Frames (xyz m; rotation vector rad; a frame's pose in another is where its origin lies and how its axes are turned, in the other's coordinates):
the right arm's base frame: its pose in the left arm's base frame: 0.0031 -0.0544 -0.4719 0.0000 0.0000 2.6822
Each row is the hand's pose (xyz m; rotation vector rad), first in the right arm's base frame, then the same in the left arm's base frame.
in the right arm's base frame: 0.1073 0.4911 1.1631 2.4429 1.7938 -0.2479
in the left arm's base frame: -0.3108 -0.4470 0.6912 -1.1621 2.7207 0.0906
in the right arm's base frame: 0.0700 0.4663 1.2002 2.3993 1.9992 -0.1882
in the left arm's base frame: -0.2664 -0.4413 0.7283 -1.3548 2.7006 -0.0225
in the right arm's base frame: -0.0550 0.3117 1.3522 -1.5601 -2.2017 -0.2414
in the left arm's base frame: -0.0858 -0.3582 0.8803 1.8698 -2.1121 0.5482
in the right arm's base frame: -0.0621 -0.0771 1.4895 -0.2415 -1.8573 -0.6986
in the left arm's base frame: 0.0929 -0.0128 1.0176 1.8586 -0.6975 1.1576
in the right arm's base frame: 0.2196 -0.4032 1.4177 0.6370 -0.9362 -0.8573
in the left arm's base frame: -0.0150 0.4044 0.9458 1.1452 0.4413 1.5319
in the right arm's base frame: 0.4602 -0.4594 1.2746 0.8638 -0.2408 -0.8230
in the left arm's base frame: -0.2057 0.5614 0.8027 0.4767 0.8693 1.6734
